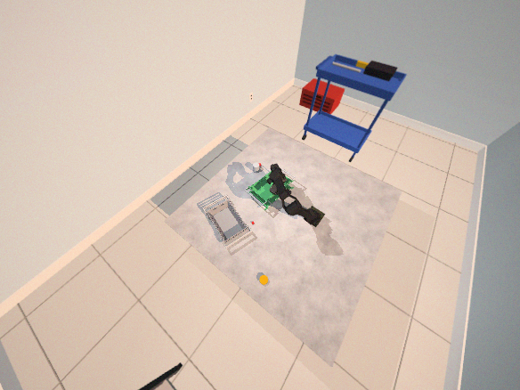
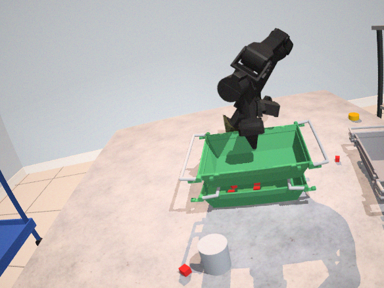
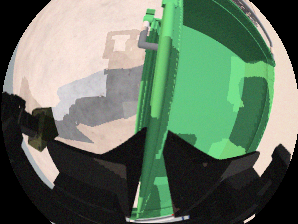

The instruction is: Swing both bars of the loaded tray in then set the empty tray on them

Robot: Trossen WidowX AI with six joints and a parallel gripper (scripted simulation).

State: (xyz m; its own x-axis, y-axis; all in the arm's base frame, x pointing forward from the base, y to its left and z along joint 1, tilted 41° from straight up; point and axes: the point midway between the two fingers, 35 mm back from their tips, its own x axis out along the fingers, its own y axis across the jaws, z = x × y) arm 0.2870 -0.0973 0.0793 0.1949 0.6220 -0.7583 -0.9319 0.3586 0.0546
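Right now my gripper tip is 70 mm short of the green tray, 20 mm to the left of it and 20 mm below it. Also, from my gripper tip: disc (180 mm behind, 550 mm to the left, 80 mm below).
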